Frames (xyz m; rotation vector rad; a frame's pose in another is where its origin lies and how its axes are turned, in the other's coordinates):
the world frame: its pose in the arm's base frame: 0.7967 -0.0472 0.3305 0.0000 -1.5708 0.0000
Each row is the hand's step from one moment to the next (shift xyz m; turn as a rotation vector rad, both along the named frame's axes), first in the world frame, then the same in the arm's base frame.
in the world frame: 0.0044 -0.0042 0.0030 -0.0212 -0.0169 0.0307
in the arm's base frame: -0.0030 -0.0042 0.0044 -0.0307 -0.0169 -0.0212
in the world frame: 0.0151 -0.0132 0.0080 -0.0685 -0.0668 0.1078
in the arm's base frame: -0.0080 -0.0132 0.0151 -0.1078 -0.0668 -0.0685
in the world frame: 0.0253 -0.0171 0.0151 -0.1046 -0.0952 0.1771
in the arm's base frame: -0.0151 -0.0171 0.0253 -0.1771 -0.0952 -0.1046
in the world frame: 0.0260 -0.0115 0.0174 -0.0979 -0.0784 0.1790
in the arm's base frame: -0.0174 -0.0115 0.0260 -0.1790 -0.0784 -0.0979
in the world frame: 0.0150 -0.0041 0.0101 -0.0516 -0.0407 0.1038
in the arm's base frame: -0.0101 -0.0041 0.0150 -0.1038 -0.0407 -0.0516
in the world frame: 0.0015 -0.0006 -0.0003 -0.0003 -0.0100 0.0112
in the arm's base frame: 0.0003 -0.0006 0.0015 -0.0112 -0.0100 -0.0003
